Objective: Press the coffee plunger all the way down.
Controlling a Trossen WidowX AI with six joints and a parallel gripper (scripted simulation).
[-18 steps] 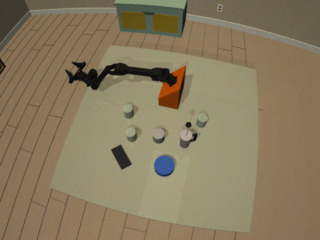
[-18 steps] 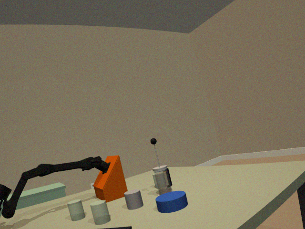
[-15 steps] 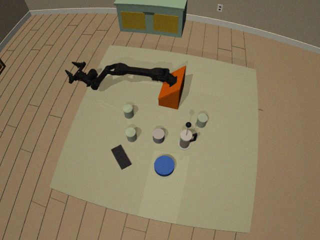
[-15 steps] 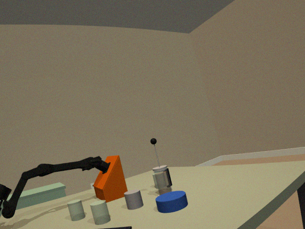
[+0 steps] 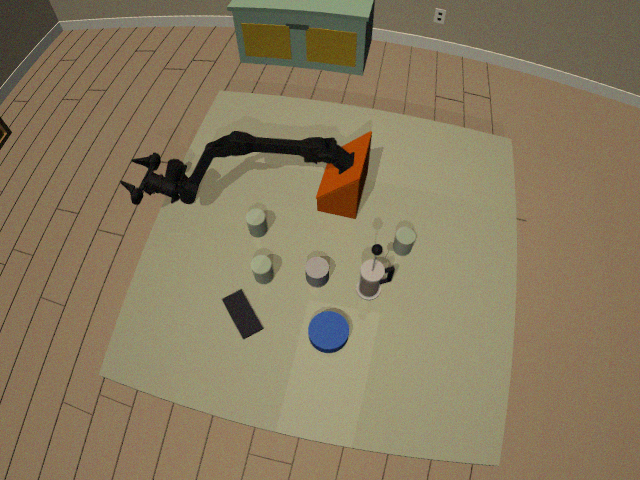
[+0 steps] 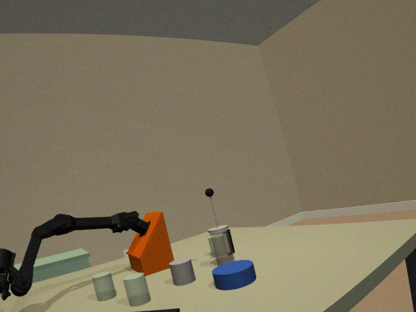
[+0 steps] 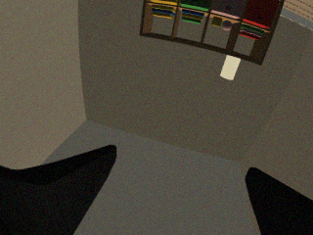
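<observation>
Now: gripper tip 880 mm to the right of the coffee press, 250 mm short of it and 60 mm above it.
</observation>
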